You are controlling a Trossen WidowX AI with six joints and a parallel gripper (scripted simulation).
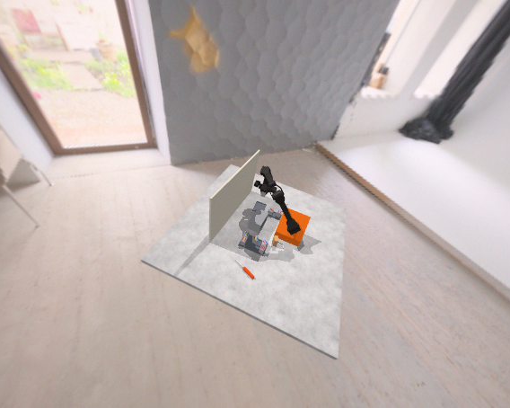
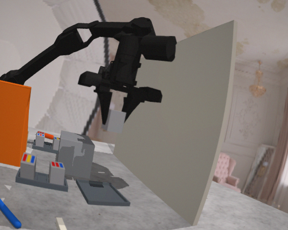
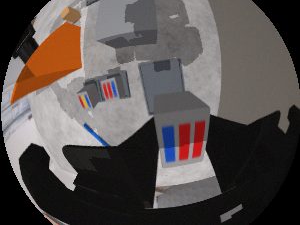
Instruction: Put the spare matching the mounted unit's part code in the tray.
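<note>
My gripper tip is now 160 mm above the dark grey tray. Round my gripper tip: spare block: 20 mm above; beige panel: 200 mm ahead, 160 mm to the left, 60 mm above; grey mounted unit: 200 mm to the left, 120 mm below, 30 mm behind.
</note>
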